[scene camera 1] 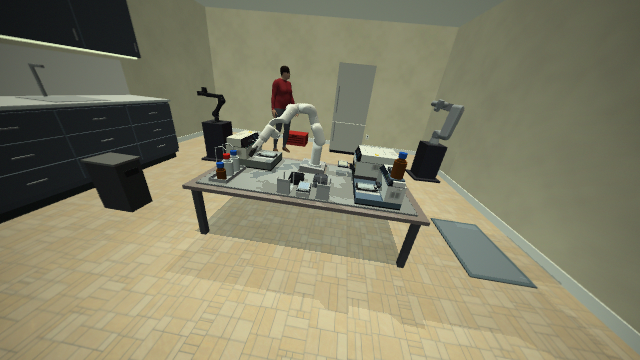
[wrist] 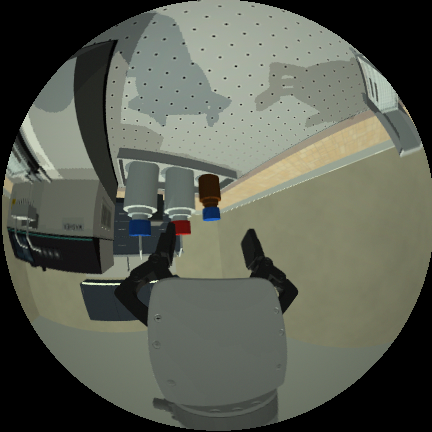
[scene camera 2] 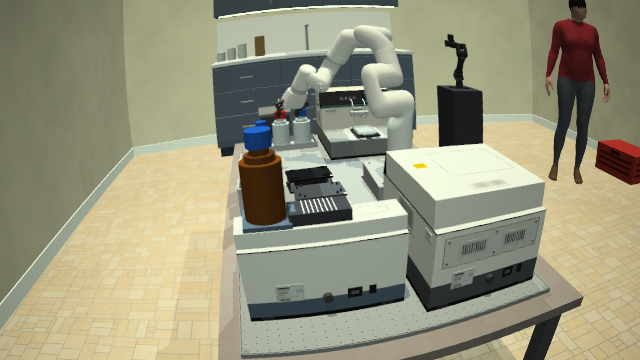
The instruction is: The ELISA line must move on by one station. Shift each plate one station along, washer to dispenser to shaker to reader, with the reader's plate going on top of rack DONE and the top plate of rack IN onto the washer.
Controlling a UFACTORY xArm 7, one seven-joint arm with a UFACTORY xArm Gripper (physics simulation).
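Observation:
My gripper is open and empty, near the bottle caps at the table's left end. A pale plate lies on the low deck of the left machine. Another plate lies on the blue-based machine at the right. A small plate shows beside the large white box machine. A light plate lies between two grey uprights at the front middle. Rack labels are unreadable.
A tray holds a blue-capped bottle, a red-capped bottle and a small brown bottle. A large brown bottle stands on the blue-based machine. Dark devices stand mid-table.

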